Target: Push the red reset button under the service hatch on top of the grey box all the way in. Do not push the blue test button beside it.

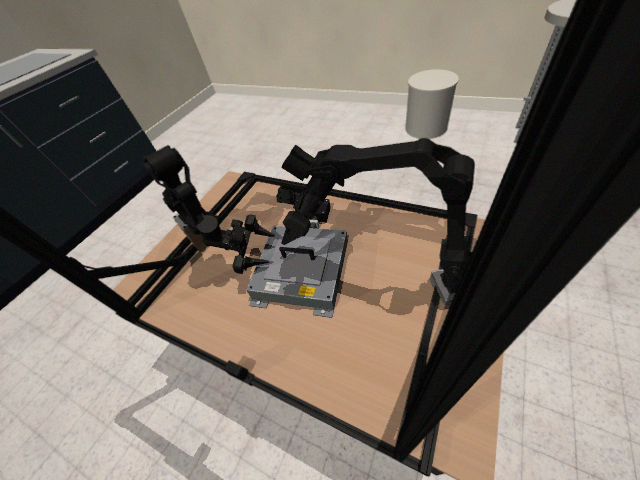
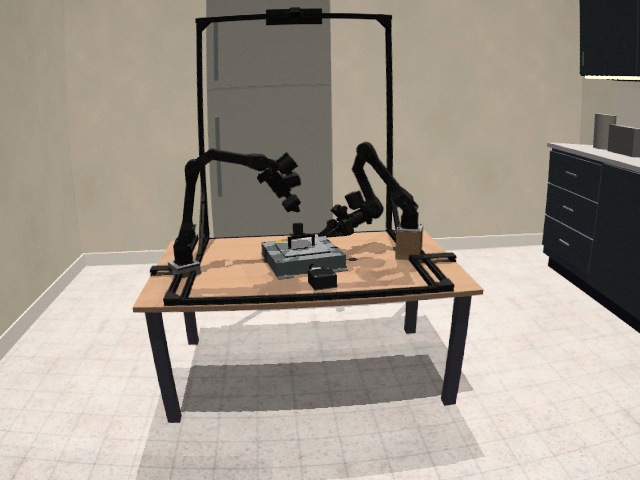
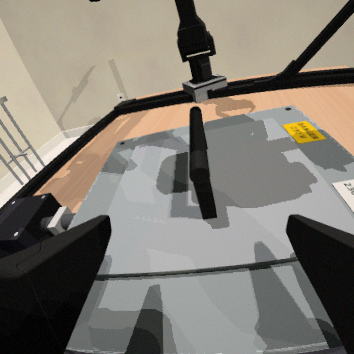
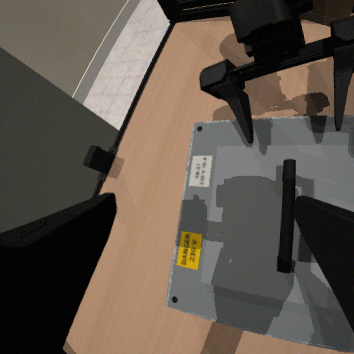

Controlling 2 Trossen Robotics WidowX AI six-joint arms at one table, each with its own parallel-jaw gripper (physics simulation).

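The grey box [image 1: 289, 298] [image 2: 294, 266] [image 3: 272, 117] [image 4: 200, 145] stands on the table. Its service hatch [image 1: 302, 271] [image 3: 245, 235] [image 4: 250, 160] lies flat on top, with a black bar handle [image 1: 297, 249] [image 2: 301, 238] [image 3: 198, 145] [image 4: 287, 215] standing up from it. Neither the red nor the blue button shows. My left gripper [image 1: 270, 248] [image 2: 324, 233] [image 3: 199, 223] [image 4: 290, 136] is open and empty, low at the box's side edge, pointing towards the handle. My right gripper [image 1: 289, 237] [image 2: 293, 209] [image 4: 206, 203] is open and empty above the box, apart from the handle.
A black device [image 1: 323, 210] [image 2: 322, 277] [image 3: 27, 220] with a light connector adjoins the box. The right arm reaches over from the far side. A black frame [image 1: 336, 421] [image 2: 248, 298] borders the table. A bracket [image 1: 237, 369] [image 2: 297, 227] [image 4: 97, 159] sits on one rail.
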